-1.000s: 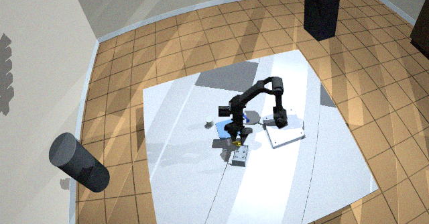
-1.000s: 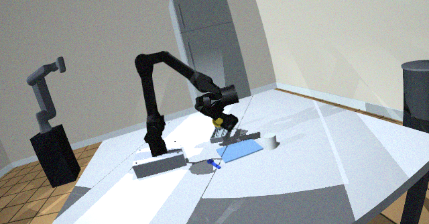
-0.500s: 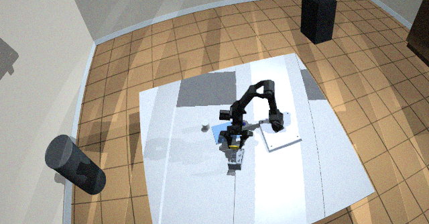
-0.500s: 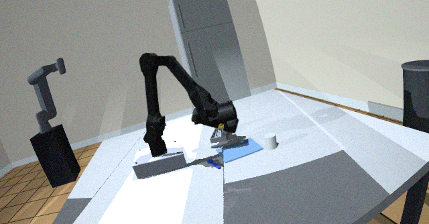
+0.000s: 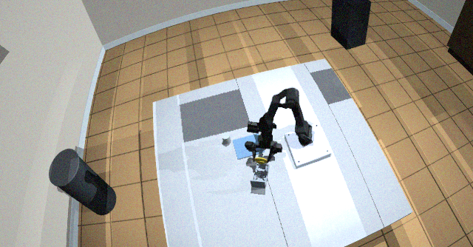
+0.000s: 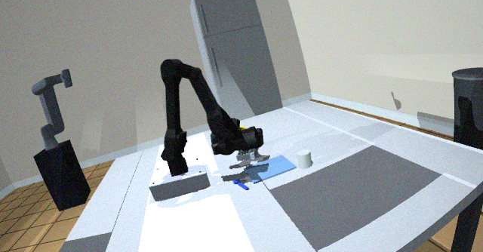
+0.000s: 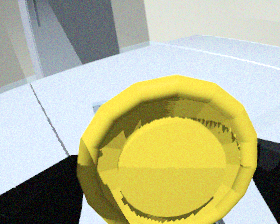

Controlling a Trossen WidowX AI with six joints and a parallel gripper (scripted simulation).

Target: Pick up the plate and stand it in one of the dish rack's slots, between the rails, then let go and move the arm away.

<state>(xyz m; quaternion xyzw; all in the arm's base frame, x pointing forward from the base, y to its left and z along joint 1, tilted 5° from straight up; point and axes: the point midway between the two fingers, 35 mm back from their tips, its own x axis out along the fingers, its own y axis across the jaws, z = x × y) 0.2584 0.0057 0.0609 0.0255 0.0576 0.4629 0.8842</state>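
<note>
Now: the grey dish rack 70 mm below my gripper tip, 30 mm to the left of it and 20 mm ahead of it. From my gripper tip the other things lie so: blue spoon (200 mm to the right, 110 mm behind, 90 mm below); then yellow plate (10 mm to the right); then light blue mat (180 mm to the right, 90 mm below).
</note>
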